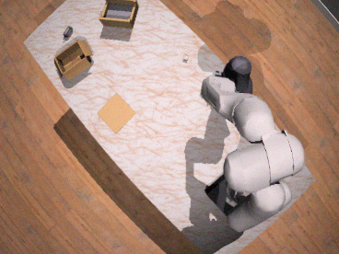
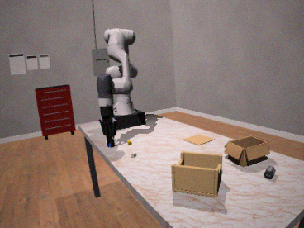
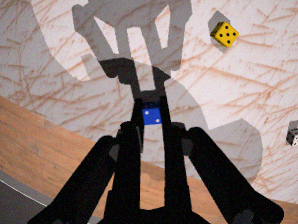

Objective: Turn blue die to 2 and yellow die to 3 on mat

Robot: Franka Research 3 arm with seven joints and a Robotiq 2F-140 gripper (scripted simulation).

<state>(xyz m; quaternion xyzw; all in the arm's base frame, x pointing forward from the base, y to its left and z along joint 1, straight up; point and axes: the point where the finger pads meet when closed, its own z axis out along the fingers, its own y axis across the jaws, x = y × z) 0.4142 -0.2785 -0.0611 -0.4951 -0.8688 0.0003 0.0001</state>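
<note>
The tan mat lies 240 mm ahead of my hand, 480 mm to the left of it and 30 mm below it. From my hand the other things lie so: yellow die: 30 mm ahead, 110 mm to the left, 20 mm below; white die: 210 mm ahead, 50 mm to the left, 20 mm below; blue die: 20 mm below.
</note>
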